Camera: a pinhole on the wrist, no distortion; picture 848 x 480 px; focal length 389.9 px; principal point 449.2 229.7 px. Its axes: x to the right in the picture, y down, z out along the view. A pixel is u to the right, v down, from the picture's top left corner.
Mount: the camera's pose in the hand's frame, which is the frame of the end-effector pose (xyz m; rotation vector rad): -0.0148 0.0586 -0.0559 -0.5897 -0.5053 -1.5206
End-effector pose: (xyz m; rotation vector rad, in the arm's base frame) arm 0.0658 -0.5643 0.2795 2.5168 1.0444 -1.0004
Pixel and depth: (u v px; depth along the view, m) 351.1 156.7 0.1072
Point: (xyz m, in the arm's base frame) 0.1499 -0.6906 0.2860
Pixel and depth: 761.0 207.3 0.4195
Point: -0.1350 -0.8404 -0.0680
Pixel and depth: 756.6 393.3 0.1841
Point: 0.0584 -0.6491 0.0991
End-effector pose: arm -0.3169 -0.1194 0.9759 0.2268 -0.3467 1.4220
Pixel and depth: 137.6 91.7 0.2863
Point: -0.7466 -0.1600 0.9363
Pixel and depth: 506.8 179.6 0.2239
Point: -0.5100 -0.1724 1.0833
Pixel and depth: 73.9 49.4 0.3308
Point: -0.8479 -0.1838 0.8933
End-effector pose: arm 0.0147 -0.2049 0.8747 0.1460 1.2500 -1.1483
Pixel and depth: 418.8 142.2 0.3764
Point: 0.4086 -0.1428 0.8645
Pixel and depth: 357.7 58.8 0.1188
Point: 0.1518 -0.1060 0.8546
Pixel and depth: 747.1 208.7 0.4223
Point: 0.3926 -0.4636 1.0279
